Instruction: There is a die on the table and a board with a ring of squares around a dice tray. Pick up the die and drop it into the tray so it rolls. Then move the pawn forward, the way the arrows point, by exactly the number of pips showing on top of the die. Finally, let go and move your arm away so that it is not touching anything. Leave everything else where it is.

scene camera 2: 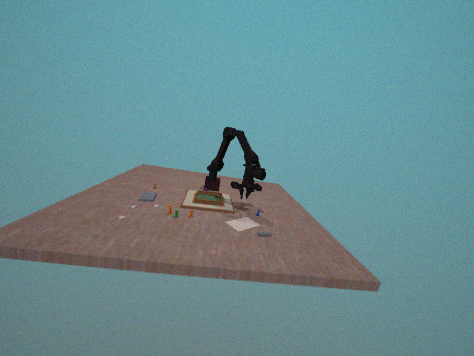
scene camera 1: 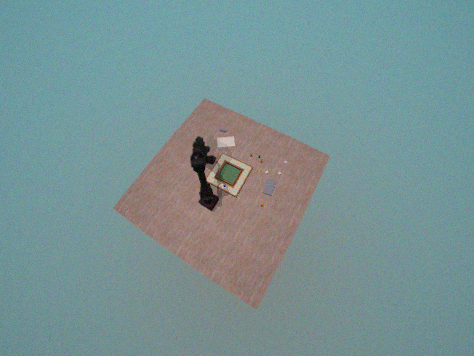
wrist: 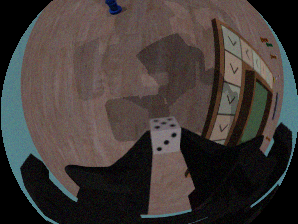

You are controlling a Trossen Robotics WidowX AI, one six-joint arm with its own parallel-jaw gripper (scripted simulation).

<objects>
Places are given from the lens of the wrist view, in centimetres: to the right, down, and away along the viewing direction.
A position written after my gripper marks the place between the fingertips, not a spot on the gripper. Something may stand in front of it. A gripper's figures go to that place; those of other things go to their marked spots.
my gripper (wrist: 164,133): 1, 2, 10
white die (wrist: 165,133): 1, 2, 8
</objects>
